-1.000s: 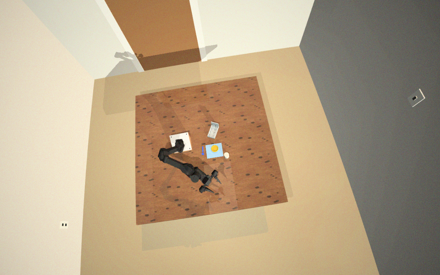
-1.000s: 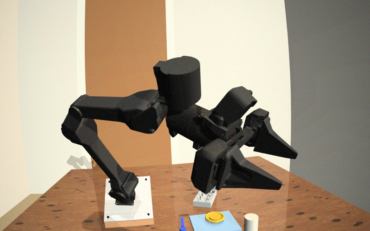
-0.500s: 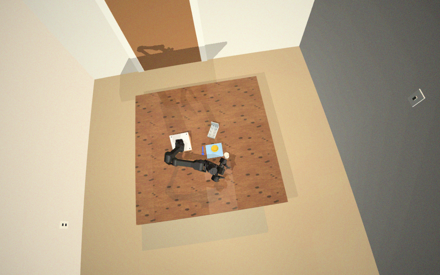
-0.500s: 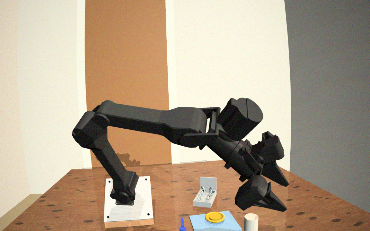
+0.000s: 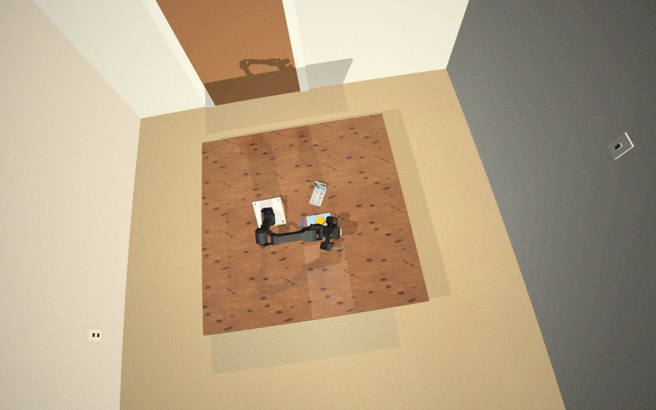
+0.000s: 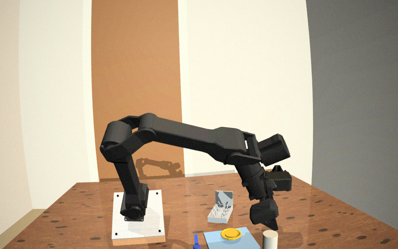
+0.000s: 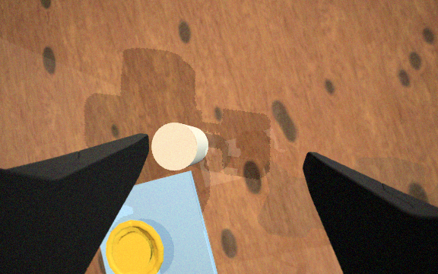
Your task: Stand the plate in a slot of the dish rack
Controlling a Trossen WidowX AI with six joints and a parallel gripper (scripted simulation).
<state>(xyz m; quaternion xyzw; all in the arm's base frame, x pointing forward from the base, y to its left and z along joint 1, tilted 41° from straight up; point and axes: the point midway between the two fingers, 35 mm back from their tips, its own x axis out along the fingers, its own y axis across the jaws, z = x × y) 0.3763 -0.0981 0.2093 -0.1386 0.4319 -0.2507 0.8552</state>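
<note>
Now: gripper tip 9 cm past the yellow plate, 14 cm to the right of it and 11 cm above it. From my gripper tip the other things lie so: cream cylinder 1 cm ahead, 6 cm to the left, 10 cm below; light blue mat 9 cm behind, 12 cm to the left, 12 cm below; blue spoon 20 cm behind, 13 cm to the left, 12 cm below.
</note>
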